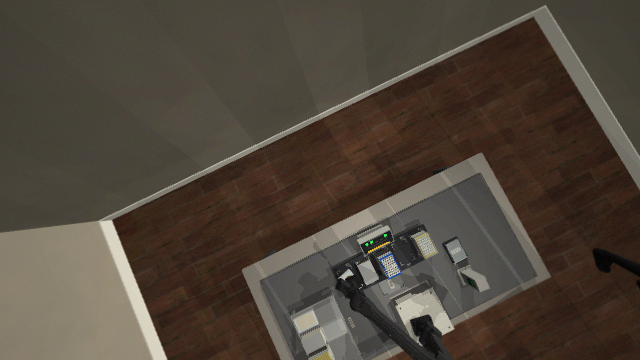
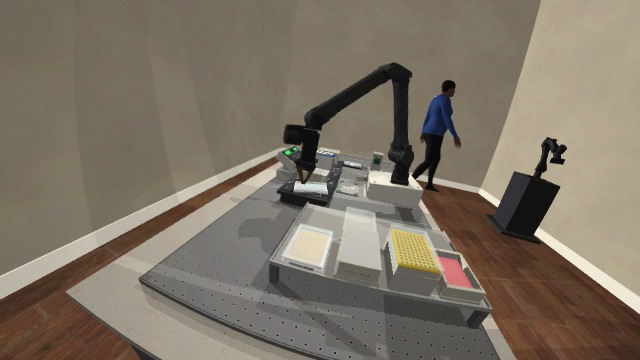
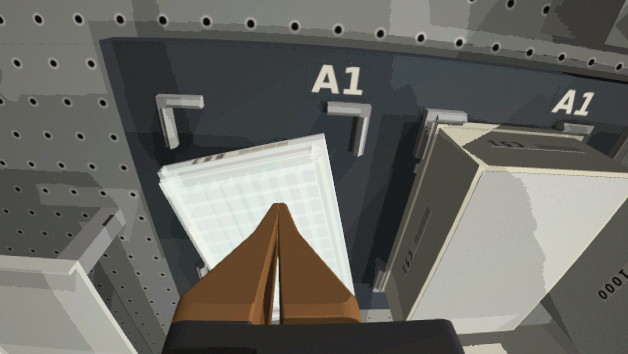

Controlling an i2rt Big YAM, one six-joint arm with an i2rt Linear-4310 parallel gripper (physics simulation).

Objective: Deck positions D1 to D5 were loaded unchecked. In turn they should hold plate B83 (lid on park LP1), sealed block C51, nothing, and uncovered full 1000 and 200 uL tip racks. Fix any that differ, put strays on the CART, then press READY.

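Frame: origin at the arm's base, x down, y left, z ahead, level; centimetres.
Seen in the pictures: gripper, fingertip midpoint: [image 1: 348,276] [image 2: 303,184] [image 3: 279,212]; arm's base at its link origin: [image 1: 421,324] [image 2: 399,181].
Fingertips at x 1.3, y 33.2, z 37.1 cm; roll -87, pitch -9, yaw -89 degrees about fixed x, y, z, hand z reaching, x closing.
Note:
Offsets run from my fingertips to a thing's top centre. "pt": to the spot under its first point. Level surfaces: height alone.
Plate B83 {dx -0.5, dy -0.2, dz -3.4 cm} [image 1: 346,274] [image 2: 311,188] [image 3: 250,190], with a clear cover, lies skewed at the first deck position, its label edge out of line with the corner brackets. My gripper [image 2: 303,182] [image 3: 279,212] is shut and empty, its tips together over the plate. Whether they touch it is unclear. White block C51 {dx -2.7, dy -11.7, dz +0.5 cm} [image 1: 368,272] [image 2: 320,173] [image 3: 520,240] stands at the second position. A blue-topped tip rack {dx -8.8, dy -23.9, dz +2.6 cm} [image 1: 390,266] [image 3: 590,305], marked 1000, stands at the third. The fourth shows bare deck {dx +1.4 cm} [image 1: 405,247]. A yellow-topped tip rack {dx -5.6, dy -48.4, dz +6.6 cm} [image 1: 424,244] stands at the fifth.
A raised tray {pt dx +3.5, dy +40.5, dz -13.8 cm} [image 2: 274,274] holds a tan-welled plate {dx -1.1, dy +32.2, dz -17.6 cm} [image 2: 307,247], a grey block {dx -3.6, dy +30.5, dz -28.3 cm} [image 2: 358,252], a yellow tip rack {dx -6.5, dy +28.7, dz -38.9 cm} [image 2: 414,250] and a pink-filled box {dx -2.6, dy +26.9, dz -49.6 cm} [image 2: 454,272]. A green-lit display {pt dx -5.2, dy -21.8, dz +16.3 cm} [image 1: 377,242] stands behind the deck. A clear-looking flat piece {pt dx +5.7, dy -24.8, dz -15.0 cm} [image 1: 392,285] [image 2: 348,188] lies before it.

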